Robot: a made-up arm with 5 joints.
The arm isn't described. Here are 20 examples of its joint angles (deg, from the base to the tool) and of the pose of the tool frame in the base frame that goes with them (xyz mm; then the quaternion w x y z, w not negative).
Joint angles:
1: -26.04 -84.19 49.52 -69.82 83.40
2: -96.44 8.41 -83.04 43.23 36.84
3: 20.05 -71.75 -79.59 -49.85 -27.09
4: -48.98 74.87 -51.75 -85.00 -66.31
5: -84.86 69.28 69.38 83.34 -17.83
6: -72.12 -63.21 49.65 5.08 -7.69
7: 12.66 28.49 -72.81 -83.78 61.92
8: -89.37 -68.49 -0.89 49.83 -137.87
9: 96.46 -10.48 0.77 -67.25 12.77
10: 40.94 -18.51 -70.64 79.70 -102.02
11: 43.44 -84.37 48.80 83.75 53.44
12: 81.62 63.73 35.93 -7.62 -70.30
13: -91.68 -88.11 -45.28 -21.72 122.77
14: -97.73 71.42 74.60 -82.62 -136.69
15: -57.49 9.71 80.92 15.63 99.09
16: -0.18 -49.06 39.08 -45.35 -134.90
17: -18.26 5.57 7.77 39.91 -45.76
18: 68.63 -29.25 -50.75 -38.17 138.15
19: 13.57 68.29 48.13 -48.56 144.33
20: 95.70 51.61 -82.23 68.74 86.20
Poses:
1: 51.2 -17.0 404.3 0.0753 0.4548 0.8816 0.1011
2: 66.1 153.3 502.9 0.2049 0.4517 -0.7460 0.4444
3: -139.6 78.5 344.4 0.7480 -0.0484 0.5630 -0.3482
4: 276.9 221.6 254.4 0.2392 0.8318 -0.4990 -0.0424
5: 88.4 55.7 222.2 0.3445 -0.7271 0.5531 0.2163
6: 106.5 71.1 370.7 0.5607 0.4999 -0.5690 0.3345
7: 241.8 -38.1 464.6 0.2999 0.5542 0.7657 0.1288
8: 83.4 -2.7 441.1 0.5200 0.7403 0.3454 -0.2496
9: 62.2 -151.6 457.8 0.0827 -0.7958 -0.5949 -0.0778
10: 132.5 -46.9 496.7 0.1904 0.4036 -0.6475 -0.6178
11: 90.0 -10.9 312.8 0.9323 -0.2612 -0.2432 0.0587
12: 101.9 -152.6 114.3 0.2189 0.0013 0.0178 -0.9756
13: 90.2 -230.7 375.9 0.1468 -0.2061 -0.8173 -0.5177
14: 68.3 111.5 142.9 0.9093 0.2020 0.1101 -0.3468
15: 123.4 62.2 216.0 0.2245 0.0470 0.1334 0.9642
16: 161.8 -1.7 424.4 0.1080 0.8908 -0.3431 -0.2777
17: 283.6 64.6 312.5 0.9161 0.1736 -0.2632 -0.2479
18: 72.6 17.0 529.8 0.2033 0.9488 -0.2016 0.1338
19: 225.7 -36.9 115.4 0.4304 -0.1875 -0.0414 0.8820
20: 50.6 -288.4 323.5 0.8941 -0.4374 -0.0034 -0.0963
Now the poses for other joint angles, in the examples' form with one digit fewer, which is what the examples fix.
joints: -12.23 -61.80 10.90 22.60 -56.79
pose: 115 5 446 0.470 0.503 -0.695 -0.206
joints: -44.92 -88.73 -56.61 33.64 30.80
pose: -70 -154 385 0.151 -0.144 0.971 0.112
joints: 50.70 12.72 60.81 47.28 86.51
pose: 143 -79 224 0.924 0.245 0.103 0.274
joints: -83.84 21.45 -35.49 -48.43 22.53
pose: 109 236 435 0.147 0.515 -0.823 0.187
